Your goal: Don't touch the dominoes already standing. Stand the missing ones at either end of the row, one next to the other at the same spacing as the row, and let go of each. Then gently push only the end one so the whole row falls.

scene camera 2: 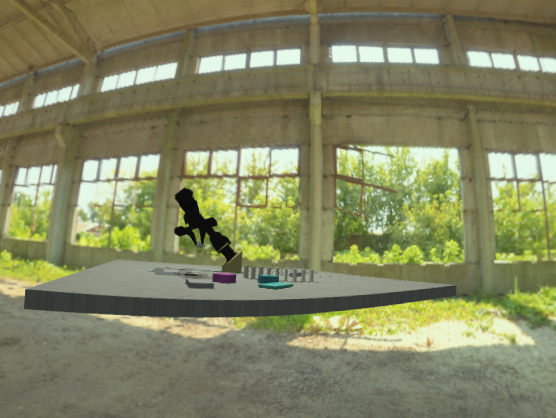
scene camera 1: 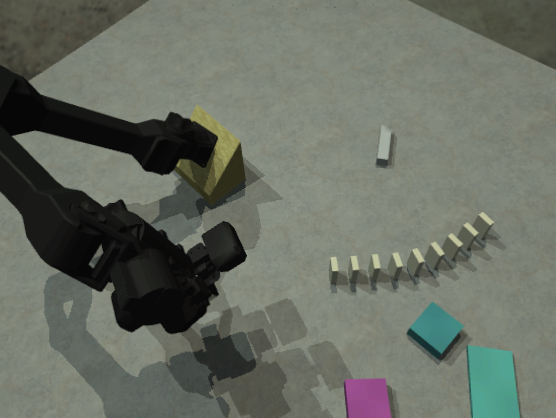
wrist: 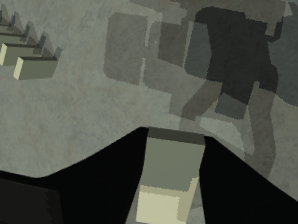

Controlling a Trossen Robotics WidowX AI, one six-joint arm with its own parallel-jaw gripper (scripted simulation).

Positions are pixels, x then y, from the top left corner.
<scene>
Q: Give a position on a teal block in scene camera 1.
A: At 434, 329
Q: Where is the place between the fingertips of my gripper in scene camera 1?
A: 208, 298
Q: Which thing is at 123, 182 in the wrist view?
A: My gripper.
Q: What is my gripper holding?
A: A cream domino.
</scene>
